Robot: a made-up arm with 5 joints.
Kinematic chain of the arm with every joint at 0, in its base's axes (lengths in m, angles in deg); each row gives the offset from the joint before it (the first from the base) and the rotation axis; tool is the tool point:
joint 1: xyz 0 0 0.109 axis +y
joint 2: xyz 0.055 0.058 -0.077 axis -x
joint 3: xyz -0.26 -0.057 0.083 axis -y
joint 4: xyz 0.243 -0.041 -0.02 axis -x
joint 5: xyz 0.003 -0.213 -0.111 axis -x
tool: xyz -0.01 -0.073 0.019
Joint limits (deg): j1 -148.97..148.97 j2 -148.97..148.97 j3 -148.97..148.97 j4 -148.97..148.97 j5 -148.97..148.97
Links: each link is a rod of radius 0.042 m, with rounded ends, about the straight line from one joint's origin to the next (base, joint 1, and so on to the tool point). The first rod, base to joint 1, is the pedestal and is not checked.
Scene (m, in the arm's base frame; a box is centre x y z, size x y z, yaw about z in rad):
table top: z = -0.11
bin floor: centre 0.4 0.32 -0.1 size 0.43 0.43 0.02 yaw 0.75
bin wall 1: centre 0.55 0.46 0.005 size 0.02 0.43 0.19 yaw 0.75
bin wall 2: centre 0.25 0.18 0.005 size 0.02 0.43 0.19 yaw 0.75
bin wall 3: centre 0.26 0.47 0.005 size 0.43 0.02 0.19 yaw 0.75
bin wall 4: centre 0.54 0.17 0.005 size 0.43 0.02 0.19 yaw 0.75
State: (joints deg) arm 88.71 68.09 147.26 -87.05 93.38
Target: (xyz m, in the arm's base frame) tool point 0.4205 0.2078 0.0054
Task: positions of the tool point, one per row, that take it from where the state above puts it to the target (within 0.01 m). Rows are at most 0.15 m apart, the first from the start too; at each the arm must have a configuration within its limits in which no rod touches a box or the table.
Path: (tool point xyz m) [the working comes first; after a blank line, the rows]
Joints at the target: 145.48 41.79 148.35 -64.76 77.63
Straight joint move there: clear.

1: 0.2487 0.3615 0.3465
2: 0.3458 0.3194 0.2535
3: 0.4049 0.2677 0.1345
4: 0.4205 0.2078 0.0054

